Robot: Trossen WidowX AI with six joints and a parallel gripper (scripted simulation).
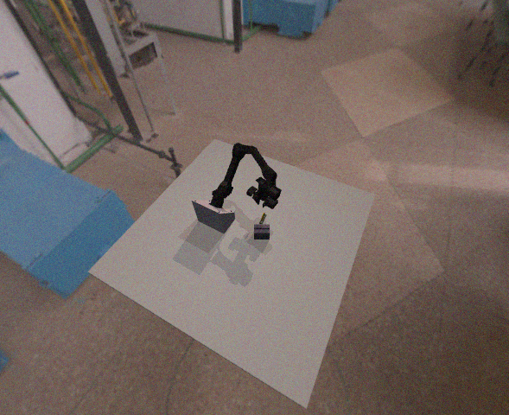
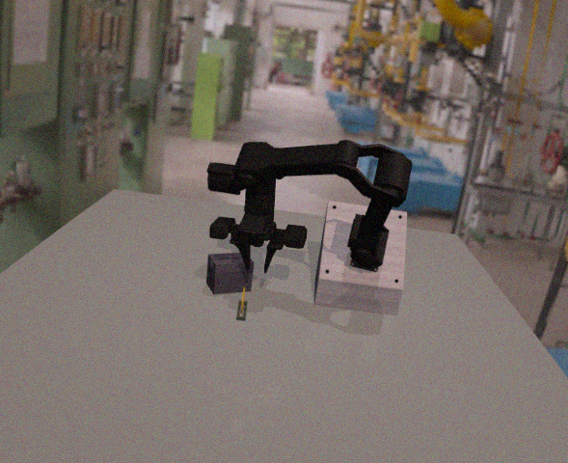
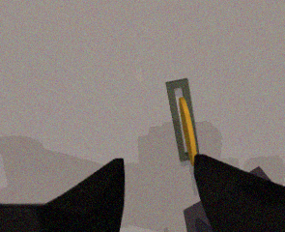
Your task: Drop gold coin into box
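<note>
My gripper tip is now 20 mm short of the gold coin, 10 mm to the left of it and 80 mm above it.
</note>
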